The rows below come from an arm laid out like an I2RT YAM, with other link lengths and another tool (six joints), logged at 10 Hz.
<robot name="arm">
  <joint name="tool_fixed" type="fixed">
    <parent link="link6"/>
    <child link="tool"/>
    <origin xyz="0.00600 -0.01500 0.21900" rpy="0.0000 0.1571 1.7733"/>
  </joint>
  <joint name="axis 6" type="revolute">
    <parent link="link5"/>
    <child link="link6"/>
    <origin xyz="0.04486 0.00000 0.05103" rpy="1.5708 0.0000 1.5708"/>
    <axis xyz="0 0 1"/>
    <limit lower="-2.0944" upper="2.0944"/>
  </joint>
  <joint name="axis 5" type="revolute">
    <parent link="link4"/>
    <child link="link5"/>
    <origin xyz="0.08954 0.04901 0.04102" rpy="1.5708 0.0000 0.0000"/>
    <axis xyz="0 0 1"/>
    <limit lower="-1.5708" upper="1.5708"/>
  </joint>
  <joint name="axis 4" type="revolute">
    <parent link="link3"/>
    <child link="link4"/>
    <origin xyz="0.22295 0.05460 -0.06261" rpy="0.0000 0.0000 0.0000"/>
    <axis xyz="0 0 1"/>
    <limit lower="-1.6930" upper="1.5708"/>
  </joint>
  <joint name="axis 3" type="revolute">
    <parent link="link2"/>
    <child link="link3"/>
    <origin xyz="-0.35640 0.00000 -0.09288" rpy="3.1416 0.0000 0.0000"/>
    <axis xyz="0 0 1"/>
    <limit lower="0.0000" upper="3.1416"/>
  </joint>
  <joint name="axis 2" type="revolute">
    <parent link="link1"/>
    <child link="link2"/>
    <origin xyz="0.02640 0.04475 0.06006" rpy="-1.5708 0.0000 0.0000"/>
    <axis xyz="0 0 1"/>
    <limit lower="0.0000" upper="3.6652"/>
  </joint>
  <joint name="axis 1" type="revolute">
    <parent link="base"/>
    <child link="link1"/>
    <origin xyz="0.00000 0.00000 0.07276" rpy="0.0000 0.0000 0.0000"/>
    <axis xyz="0 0 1"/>
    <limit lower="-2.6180" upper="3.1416"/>
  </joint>
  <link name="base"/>
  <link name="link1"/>
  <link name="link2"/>
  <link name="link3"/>
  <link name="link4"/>
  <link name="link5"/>
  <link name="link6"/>
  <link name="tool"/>
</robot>
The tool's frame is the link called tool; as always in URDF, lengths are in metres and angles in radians.
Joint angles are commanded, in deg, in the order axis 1, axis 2, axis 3, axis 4, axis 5, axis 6. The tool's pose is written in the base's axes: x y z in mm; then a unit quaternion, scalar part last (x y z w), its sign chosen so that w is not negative. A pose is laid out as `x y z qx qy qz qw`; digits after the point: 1 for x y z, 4 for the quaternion.
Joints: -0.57, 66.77, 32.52, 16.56, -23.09, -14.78
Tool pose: 423.1 70.9 292.1 -0.1468 0.8315 0.1315 0.5194
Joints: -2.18, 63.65, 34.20, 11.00, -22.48, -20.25
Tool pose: 412.6 58.3 298.0 -0.1663 0.8316 0.0906 0.5221
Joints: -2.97, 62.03, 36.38, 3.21, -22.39, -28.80
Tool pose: 400.2 55.1 286.2 -0.2124 0.8376 0.0469 0.5011
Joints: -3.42, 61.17, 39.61, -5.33, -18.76, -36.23
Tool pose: 392.7 38.8 273.1 -0.2386 0.8501 -0.0091 0.4693
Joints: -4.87, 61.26, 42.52, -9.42, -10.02, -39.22
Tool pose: 397.9 -9.7 272.7 -0.2063 0.8666 -0.0877 0.4458
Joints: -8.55, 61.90, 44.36, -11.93, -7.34, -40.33
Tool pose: 396.7 -47.2 271.2 -0.1737 0.8791 -0.1224 0.4266
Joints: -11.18, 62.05, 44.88, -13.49, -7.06, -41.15
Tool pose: 391.6 -66.0 266.5 -0.1584 0.8864 -0.1346 0.4135
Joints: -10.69, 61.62, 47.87, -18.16, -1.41, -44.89
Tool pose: 383.8 -86.4 270.7 -0.1631 0.8891 -0.1852 0.3856
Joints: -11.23, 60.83, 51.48, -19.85, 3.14, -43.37
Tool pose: 381.9 -111.6 300.7 -0.1233 0.8845 -0.2177 0.3938
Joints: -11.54, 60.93, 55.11, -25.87, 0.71, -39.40
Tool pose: 375.5 -102.1 301.7 -0.1068 0.8981 -0.1780 0.3876
